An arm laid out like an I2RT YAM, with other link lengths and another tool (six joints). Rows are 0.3 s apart.
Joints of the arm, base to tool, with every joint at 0 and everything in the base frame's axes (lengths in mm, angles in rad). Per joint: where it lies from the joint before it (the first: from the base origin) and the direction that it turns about. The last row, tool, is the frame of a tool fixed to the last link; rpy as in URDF.
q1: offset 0 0 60.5 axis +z
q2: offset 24 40.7 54.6 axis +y
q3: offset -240.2 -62.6 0 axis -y
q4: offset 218 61.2 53.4 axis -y
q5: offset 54 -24.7 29.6 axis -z
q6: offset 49.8 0 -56.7 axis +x
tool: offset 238 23 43 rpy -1.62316 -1.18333 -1.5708
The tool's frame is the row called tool.
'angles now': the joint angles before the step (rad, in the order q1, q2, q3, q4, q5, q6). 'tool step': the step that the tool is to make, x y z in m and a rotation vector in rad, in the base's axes. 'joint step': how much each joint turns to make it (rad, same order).
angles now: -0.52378, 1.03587, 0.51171, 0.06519, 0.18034, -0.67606
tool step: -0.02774, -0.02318, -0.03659, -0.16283, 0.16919, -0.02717
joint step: -0.00011, 0.03421, -0.09971, 0.11577, 0.12633, -0.19476
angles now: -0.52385, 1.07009, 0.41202, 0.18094, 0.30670, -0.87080
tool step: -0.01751, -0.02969, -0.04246, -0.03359, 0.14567, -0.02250
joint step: -0.09093, 0.16903, -0.00495, 0.10884, -0.00746, -0.13255
